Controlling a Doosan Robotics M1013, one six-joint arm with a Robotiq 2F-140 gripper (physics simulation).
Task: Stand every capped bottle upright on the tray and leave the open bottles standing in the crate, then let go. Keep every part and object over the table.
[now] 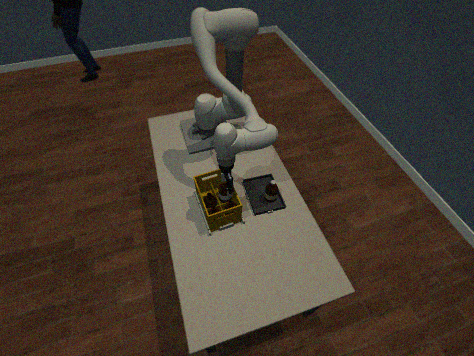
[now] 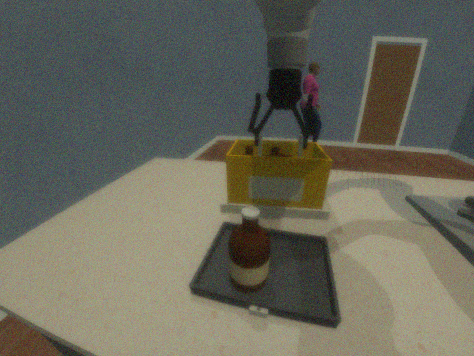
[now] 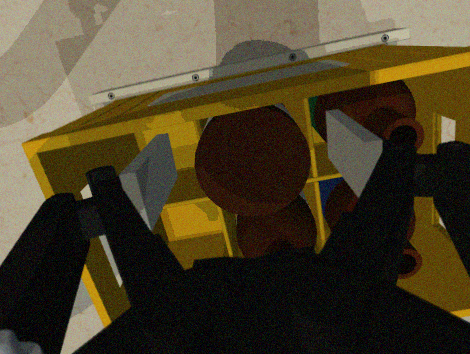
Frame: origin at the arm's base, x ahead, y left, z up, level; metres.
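Seen in the pictures: gripper, between the fingertips: (image 1: 227, 188) (image 3: 248, 145); arm's base, origin of its link: (image 1: 208, 127).
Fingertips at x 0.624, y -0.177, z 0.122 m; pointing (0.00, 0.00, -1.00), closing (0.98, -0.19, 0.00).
Note:
Pixels of each thing's top centre, then the offset from my fingertips to it. "*": a spot on its surface instead.
- brown bottle with a white cap, centre of its top: (image 2: 250, 211) (image 1: 273, 181) dx +0.090, dy +0.245, dz +0.002 m
- yellow crate, centre of its top: (image 3: 274, 239) (image 2: 276, 147) (image 1: 216, 190) dx -0.004, dy -0.061, dz +0.017 m
- brown bottle, centre of its top: (image 3: 252, 165) (image 2: 278, 156) (image 1: 225, 188) dx -0.002, dy -0.012, dz +0.005 m
- open-mouthed bottle, centre of its top: (image 3: 403, 138) (image 1: 230, 201) dx +0.091, dy -0.026, dz +0.005 m
- pale strip, a spot on its surface: (image 3: 240, 68) (image 2: 275, 206) * dx +0.007, dy +0.037, dz -0.128 m
A brown bottle with a white cap (image 1: 271, 190) (image 2: 250, 255) stands upright on the dark tray (image 1: 256, 201) (image 2: 302, 270). In the yellow crate (image 1: 225, 219) (image 2: 315, 186) (image 3: 90, 132), a brown bottle (image 3: 252, 160) shows a broad round face upward, with no neck visible. My gripper (image 1: 227, 186) (image 2: 280, 145) (image 3: 248, 145) is open above the crate, its pads apart on either side of that bottle. An open-mouthed bottle (image 3: 360, 102) stands at the right. A second one (image 3: 345, 202) is partly hidden by my finger. Another bottle (image 3: 277, 225) is partly covered by the gripper body; its top is unclear.
The crate's dividers and raised walls surround the bottles near my fingers. A pale strip (image 2: 275, 212) (image 3: 240, 68) runs along the crate's foot on the tray side. The tray has a low raised rim. A person (image 1: 75, 37) (image 2: 311, 92) is beyond the table.

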